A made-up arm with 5 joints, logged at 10 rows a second.
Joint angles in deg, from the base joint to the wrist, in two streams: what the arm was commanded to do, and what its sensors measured. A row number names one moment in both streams.
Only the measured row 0 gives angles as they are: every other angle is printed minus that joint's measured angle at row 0.
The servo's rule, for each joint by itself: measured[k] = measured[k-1] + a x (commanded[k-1-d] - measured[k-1]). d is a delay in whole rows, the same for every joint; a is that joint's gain. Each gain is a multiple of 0.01, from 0.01 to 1. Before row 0 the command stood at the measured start. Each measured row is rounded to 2 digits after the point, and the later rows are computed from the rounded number. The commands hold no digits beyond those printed.
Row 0, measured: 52.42, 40.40, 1.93, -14.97, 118.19
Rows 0 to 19, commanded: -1.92, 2.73, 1.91, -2.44, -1.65; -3.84, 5.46, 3.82, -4.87, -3.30; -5.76, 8.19, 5.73, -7.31, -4.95; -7.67, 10.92, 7.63, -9.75, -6.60; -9.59, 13.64, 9.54, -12.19, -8.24; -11.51, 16.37, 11.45, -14.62, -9.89; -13.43, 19.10, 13.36, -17.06, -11.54; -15.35, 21.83, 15.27, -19.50, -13.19; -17.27, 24.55, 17.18, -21.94, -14.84; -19.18, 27.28, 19.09, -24.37, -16.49; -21.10, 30.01, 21.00, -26.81, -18.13; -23.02, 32.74, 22.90, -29.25, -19.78; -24.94, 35.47, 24.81, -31.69, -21.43; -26.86, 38.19, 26.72, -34.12, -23.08; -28.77, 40.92, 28.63, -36.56, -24.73; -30.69, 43.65, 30.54, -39.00, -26.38; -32.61, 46.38, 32.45, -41.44, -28.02; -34.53, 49.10, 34.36, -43.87, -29.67; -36.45, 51.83, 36.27, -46.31, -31.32; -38.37, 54.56, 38.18, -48.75, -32.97
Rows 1 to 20, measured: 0.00, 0.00, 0.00, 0.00, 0.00; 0.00, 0.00, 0.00, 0.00, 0.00; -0.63, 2.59, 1.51, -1.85, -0.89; -1.69, 5.32, 3.33, -4.15, -2.19; -3.03, 8.05, 5.23, -6.55, -3.68; -4.56, 10.78, 7.13, -8.98, -5.26; -6.22, 13.50, 9.03, -11.42, -6.87; -7.97, 16.23, 10.94, -13.85, -8.50; -9.77, 18.96, 12.85, -16.29, -10.14; -11.61, 21.69, 14.76, -18.73, -11.79; -13.48, 24.41, 16.67, -21.17, -13.44; -15.36, 27.14, 18.58, -23.60, -15.09; -17.25, 29.87, 20.49, -26.04, -16.73; -19.15, 32.60, 22.39, -28.48, -18.38; -21.06, 35.33, 24.30, -30.92, -20.03; -22.97, 38.05, 26.21, -33.35, -21.68; -24.88, 40.78, 28.12, -35.79, -23.33; -26.80, 43.51, 30.03, -38.23, -24.98; -28.72, 46.24, 31.94, -40.67, -26.62; -30.64, 48.96, 33.85, -43.10, -28.27
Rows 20 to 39, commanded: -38.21, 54.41, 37.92, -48.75, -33.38; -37.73, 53.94, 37.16, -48.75, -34.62; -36.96, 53.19, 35.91, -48.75, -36.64; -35.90, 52.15, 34.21, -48.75, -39.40; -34.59, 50.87, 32.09, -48.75, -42.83; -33.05, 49.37, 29.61, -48.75, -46.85; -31.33, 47.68, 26.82, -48.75, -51.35; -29.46, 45.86, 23.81, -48.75, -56.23; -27.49, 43.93, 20.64, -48.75, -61.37; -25.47, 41.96, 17.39, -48.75, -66.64; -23.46, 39.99, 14.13, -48.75, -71.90; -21.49, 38.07, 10.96, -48.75, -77.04; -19.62, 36.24, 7.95, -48.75, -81.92; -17.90, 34.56, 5.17, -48.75, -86.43; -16.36, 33.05, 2.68, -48.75, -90.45; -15.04, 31.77, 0.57, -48.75, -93.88; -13.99, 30.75, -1.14, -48.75, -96.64; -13.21, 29.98, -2.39, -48.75, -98.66; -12.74, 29.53, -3.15, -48.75, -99.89; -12.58, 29.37, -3.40, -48.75, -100.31
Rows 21 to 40, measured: -32.56, 51.69, 35.76, -45.54, -29.92; -34.48, 54.42, 37.67, -47.98, -31.57; -35.71, 54.41, 37.87, -48.57, -32.55; -36.38, 53.96, 37.31, -48.71, -33.67; -36.57, 53.23, 36.20, -48.74, -35.27; -36.35, 52.20, 34.63, -48.75, -37.50; -35.77, 50.94, 32.62, -48.75, -40.38; -34.87, 49.45, 30.24, -48.75, -43.87; -33.70, 47.77, 27.54, -48.75, -47.91; -32.30, 45.96, 24.59, -48.75, -52.40; -30.71, 44.03, 21.47, -48.75, -57.24; -28.98, 42.06, 18.25, -48.75, -62.32; -27.16, 40.09, 15.00, -48.75, -67.49; -25.29, 38.17, 11.81, -48.75, -72.65; -23.42, 36.34, 8.76, -48.75, -77.66; -21.60, 34.65, 5.92, -48.75, -82.40; -19.87, 33.13, 3.36, -48.75, -86.75; -18.28, 31.84, 1.16, -48.75, -90.60; -16.86, 30.80, -0.66, -48.75, -93.86; -15.66, 30.02, -2.03, -48.75, -96.45
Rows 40 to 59, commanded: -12.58, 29.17, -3.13, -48.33, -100.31; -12.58, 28.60, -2.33, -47.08, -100.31; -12.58, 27.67, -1.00, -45.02, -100.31; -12.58, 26.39, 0.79, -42.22, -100.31; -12.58, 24.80, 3.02, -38.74, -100.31; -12.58, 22.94, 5.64, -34.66, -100.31; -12.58, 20.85, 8.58, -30.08, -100.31; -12.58, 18.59, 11.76, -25.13, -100.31; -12.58, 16.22, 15.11, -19.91, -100.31; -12.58, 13.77, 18.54, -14.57, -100.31; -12.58, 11.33, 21.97, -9.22, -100.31; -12.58, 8.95, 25.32, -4.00, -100.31; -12.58, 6.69, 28.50, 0.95, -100.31; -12.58, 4.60, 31.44, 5.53, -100.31; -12.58, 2.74, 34.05, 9.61, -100.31; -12.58, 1.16, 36.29, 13.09, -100.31; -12.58, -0.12, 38.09, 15.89, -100.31; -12.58, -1.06, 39.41, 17.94, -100.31; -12.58, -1.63, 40.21, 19.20, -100.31; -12.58, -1.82, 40.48, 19.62, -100.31
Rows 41 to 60, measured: -14.70, 29.55, -2.91, -48.75, -98.31; -14.00, 29.38, -3.30, -48.75, -99.39; -13.53, 29.18, -3.17, -48.43, -99.89; -13.22, 28.63, -2.51, -47.40, -100.12; -13.01, 27.72, -1.32, -45.59, -100.22; -12.87, 26.46, 0.35, -43.03, -100.27; -12.77, 24.88, 2.46, -39.77, -100.29; -12.71, 23.04, 4.97, -35.89, -100.30; -12.67, 20.96, 7.82, -31.47, -100.31; -12.64, 18.71, 10.93, -26.65, -100.31; -12.62, 16.34, 14.23, -21.53, -100.31; -12.61, 13.90, 17.63, -16.24, -100.31; -12.60, 11.46, 21.06, -10.90, -100.31; -12.59, 9.08, 24.43, -5.66, -100.31; -12.59, 6.81, 27.65, -0.64, -100.31; -12.59, 4.71, 30.64, 4.05, -100.31; -12.59, 2.84, 33.33, 8.28, -100.31; -12.59, 1.24, 35.67, 11.94, -100.31; -12.59, -0.05, 37.58, 14.94, -100.31; -12.59, -1.01, 39.03, 17.22, -100.31
